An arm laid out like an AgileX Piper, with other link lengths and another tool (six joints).
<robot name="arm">
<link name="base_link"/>
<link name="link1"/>
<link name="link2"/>
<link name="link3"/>
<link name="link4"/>
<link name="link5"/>
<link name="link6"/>
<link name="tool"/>
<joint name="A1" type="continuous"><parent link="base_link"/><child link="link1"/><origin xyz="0.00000 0.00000 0.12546" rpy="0.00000 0.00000 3.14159"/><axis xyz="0 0 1"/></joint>
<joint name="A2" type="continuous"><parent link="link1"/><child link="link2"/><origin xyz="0.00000 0.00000 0.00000" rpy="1.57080 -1.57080 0.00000"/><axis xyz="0 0 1"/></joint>
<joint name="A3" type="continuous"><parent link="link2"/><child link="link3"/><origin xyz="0.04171 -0.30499 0.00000" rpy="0.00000 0.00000 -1.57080"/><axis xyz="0 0 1"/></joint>
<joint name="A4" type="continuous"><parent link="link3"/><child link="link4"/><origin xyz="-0.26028 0.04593 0.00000" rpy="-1.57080 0.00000 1.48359"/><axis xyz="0 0 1"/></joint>
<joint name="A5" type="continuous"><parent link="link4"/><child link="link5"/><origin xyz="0.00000 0.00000 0.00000" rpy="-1.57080 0.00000 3.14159"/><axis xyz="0 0 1"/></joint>
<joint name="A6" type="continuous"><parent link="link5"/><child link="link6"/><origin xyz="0.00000 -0.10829 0.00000" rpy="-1.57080 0.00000 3.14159"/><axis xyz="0 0 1"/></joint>
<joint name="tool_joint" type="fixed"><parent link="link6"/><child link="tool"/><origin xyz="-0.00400 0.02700 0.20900" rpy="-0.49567 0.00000 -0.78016"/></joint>
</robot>
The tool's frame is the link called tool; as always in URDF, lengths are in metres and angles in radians. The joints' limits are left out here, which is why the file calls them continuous.
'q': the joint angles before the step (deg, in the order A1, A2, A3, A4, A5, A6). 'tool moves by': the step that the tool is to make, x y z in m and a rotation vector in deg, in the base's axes. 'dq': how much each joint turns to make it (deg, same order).
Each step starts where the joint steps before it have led.
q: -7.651, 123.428, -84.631, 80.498, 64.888, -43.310
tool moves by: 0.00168, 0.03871, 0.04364, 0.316, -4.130, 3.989
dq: 4.015, -1.505, -5.338, -0.593, 0.809, 2.935
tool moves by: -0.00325, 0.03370, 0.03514, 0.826, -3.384, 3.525
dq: 3.283, -0.644, -4.560, 0.001, 0.925, 1.876
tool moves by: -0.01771, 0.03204, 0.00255, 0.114, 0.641, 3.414
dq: 3.352, 0.000, -0.688, -0.454, 0.341, 1.400
